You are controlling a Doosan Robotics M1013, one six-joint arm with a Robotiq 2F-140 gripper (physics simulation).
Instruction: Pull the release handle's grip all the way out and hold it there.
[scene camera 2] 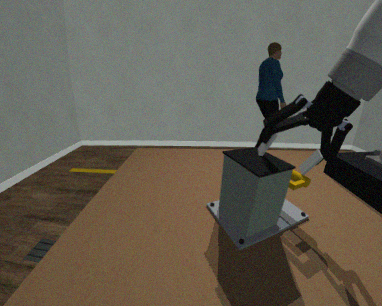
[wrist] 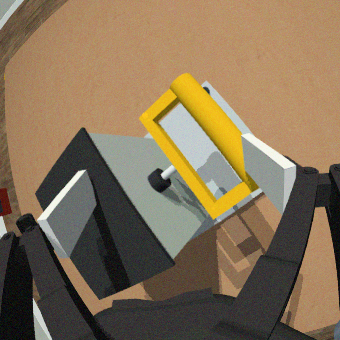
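The release handle's yellow grip (scene camera 2: 299,180) (wrist: 212,127) is a frame with a round bar along its outer side. It stands out from the side of a grey-green box (scene camera 2: 250,200) (wrist: 130,160) with a black top (scene camera 2: 245,159) (wrist: 145,257). A thin rod with a black collar (wrist: 159,180) shows between box and grip. The box stands on a light base plate (scene camera 2: 235,241) (wrist: 218,102). My gripper (scene camera 2: 287,154) (wrist: 165,169) is wide open and empty, tilted above the handle. In the wrist view one finger overlaps the black top, the other the bar's lower end; contact cannot be told.
The fixture stands on a brown table (scene camera 2: 150,225) (wrist: 275,50). A black block (scene camera 2: 355,180) lies at the right in the scene view. A person in a blue top (scene camera 2: 270,82) stands behind the table. A red object (wrist: 4,201) shows at the wrist view's left edge.
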